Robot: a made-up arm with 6 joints.
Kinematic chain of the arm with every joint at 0, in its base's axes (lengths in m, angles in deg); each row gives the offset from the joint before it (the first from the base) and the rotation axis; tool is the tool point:
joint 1: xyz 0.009 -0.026 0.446 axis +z
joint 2: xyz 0 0.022 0.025 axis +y
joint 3: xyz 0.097 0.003 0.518 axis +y
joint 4: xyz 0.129 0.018 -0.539 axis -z
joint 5: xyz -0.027 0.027 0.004 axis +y
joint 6: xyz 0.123 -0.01 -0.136 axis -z
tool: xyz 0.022 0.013 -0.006
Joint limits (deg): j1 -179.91..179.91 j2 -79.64..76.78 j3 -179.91..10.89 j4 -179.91..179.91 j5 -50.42..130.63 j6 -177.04..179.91
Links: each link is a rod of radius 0.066 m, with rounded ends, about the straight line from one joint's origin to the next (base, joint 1, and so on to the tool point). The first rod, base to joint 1, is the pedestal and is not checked.
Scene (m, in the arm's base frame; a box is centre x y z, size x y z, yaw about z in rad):
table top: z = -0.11
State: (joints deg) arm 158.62 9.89 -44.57 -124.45 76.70 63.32
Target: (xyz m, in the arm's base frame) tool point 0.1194 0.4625 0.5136
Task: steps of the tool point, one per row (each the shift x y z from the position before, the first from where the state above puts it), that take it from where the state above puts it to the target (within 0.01 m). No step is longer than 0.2 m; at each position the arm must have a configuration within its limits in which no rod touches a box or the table.
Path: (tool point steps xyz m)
1: 0.1430 0.1288 0.0079
2: 0.1652 0.0802 0.0056
3: 0.1724 0.0286 0.0033
4: 0.1641 -0.0213 0.0012
5: 0.1421 -0.0652 -0.0010

